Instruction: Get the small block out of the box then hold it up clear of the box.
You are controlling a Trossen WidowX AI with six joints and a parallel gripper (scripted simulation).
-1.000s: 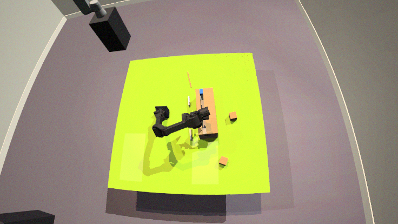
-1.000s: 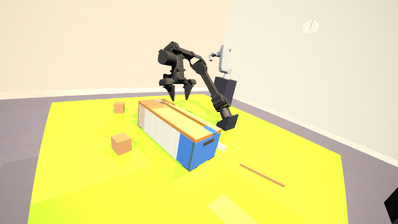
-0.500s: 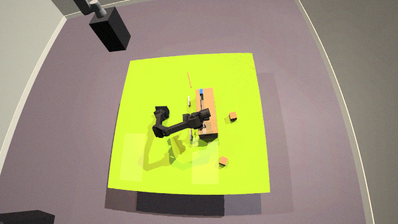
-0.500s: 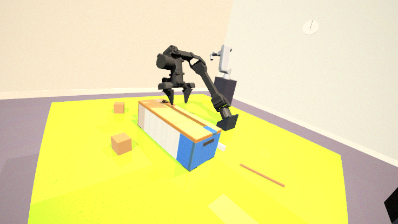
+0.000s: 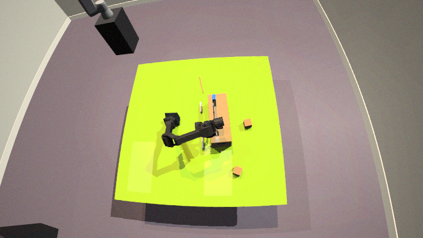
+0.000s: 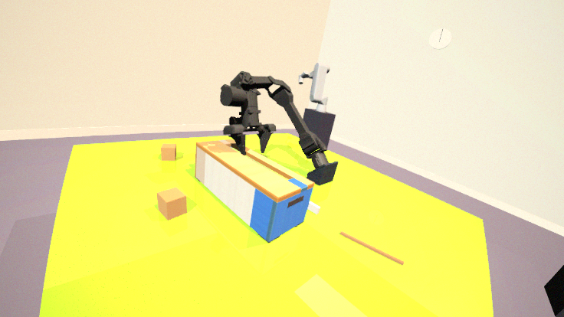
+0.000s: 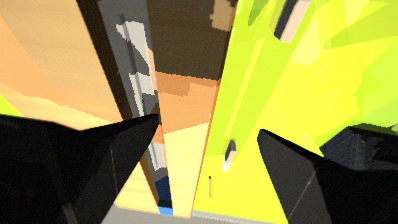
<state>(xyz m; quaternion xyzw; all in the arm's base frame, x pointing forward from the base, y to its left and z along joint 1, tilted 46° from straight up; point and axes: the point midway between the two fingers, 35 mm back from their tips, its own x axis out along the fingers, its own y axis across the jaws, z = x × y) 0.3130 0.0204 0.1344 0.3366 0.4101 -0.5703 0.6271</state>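
Right now the brown block is 40 mm ahead of my gripper tip, 40 mm to the left of it and 30 mm below it. Also, from my gripper tip: long box (30 mm ahead, 60 mm to the left, 50 mm below); then thin brown stick (110 mm behind, 430 mm to the left, 110 mm below).
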